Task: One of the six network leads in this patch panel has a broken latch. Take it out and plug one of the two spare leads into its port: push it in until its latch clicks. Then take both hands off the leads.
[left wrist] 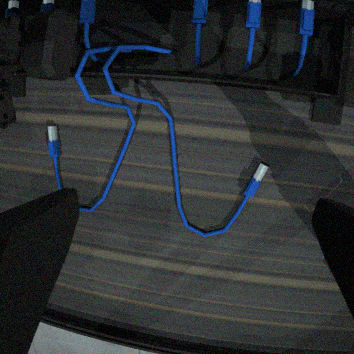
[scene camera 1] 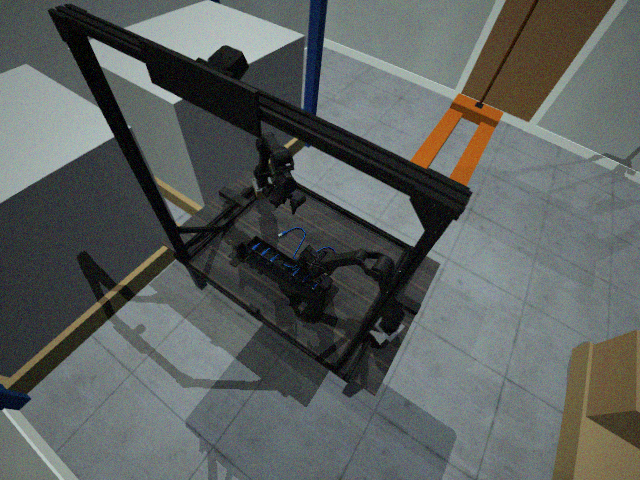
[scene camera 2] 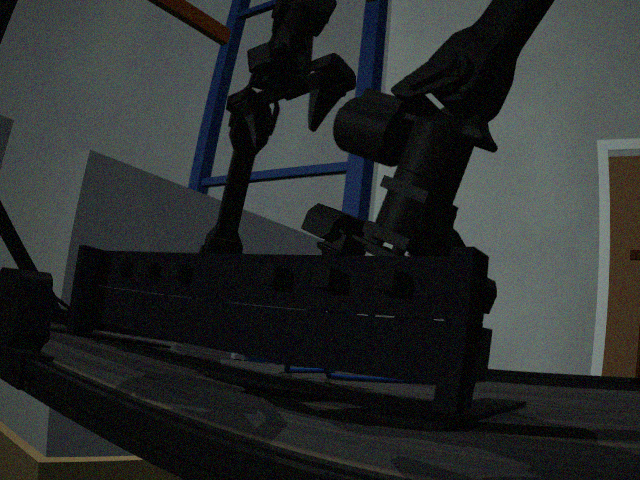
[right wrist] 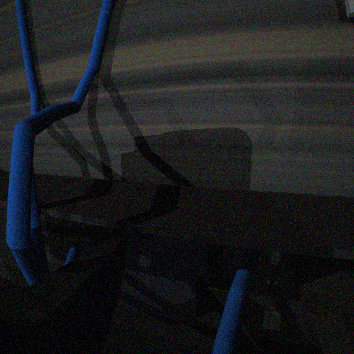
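Pixels of known places: left gripper, fingertip midpoint: (left wrist: 200,206) (scene camera 1: 285,211) (scene camera 2: 283,139); right gripper, fingertip midpoint: (left wrist: 72,62) (scene camera 1: 307,274) (right wrist: 209,250); left arm's base at its link origin: (scene camera 1: 262,183); right arm's base at its link origin: (scene camera 1: 388,325).
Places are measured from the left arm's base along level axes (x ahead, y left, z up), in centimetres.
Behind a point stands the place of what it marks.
The dark patch panel (scene camera 1: 248,257) @(x 40.8, y -18.5, z -4.0 cm) (scene camera 2: 270,305) @(x 61.1, y -3.8, z -0.4 cm) (left wrist: 281,38) stands on the wooden table (scene camera 1: 351,229) @(x 39.8, y 37.9, z -6.9 cm) (left wrist: 211,281) @(x 24.9, y 17.7, z -6.9 cm). Blue leads sit in its ports, among them one lead (left wrist: 253,14) @(x 45.4, y -11.8, z 2.6 cm) in the left wrist view. Two spare blue leads lie loose on the table, with clear plugs at the left (left wrist: 53,135) @(x 58.3, y 16.2, z -6.1 cm) and right (left wrist: 260,173) @(x 32.1, y 0.2, z -5.8 cm). My left gripper (scene camera 1: 289,201) @(x 40.0, y 0.1, z 22.0 cm) (scene camera 2: 290,107) (left wrist: 200,206) @(x 40.0, y 0.1, z 22.0 cm) is open and empty, high above the spare leads. My right gripper (scene camera 1: 313,278) @(x 60.3, y 4.8, z -2.7 cm) (scene camera 2: 347,233) is open, low over the panel's top. The right wrist view shows one thick blue lead (right wrist: 21,182) @(x 55.4, y 5.5, z 1.8 cm) close at the left and another (right wrist: 230,312) @(x 61.6, y 5.3, z 0.0 cm) below.
A black gantry frame (scene camera 1: 347,148) @(x 91.1, y -7.6, z 97.1 cm) spans the table with a camera box on it. A blue post (scene camera 1: 314,52) (scene camera 2: 361,181) stands behind. Orange pallet forks (scene camera 1: 456,138) lie on the floor at the far right. The scene is dim.
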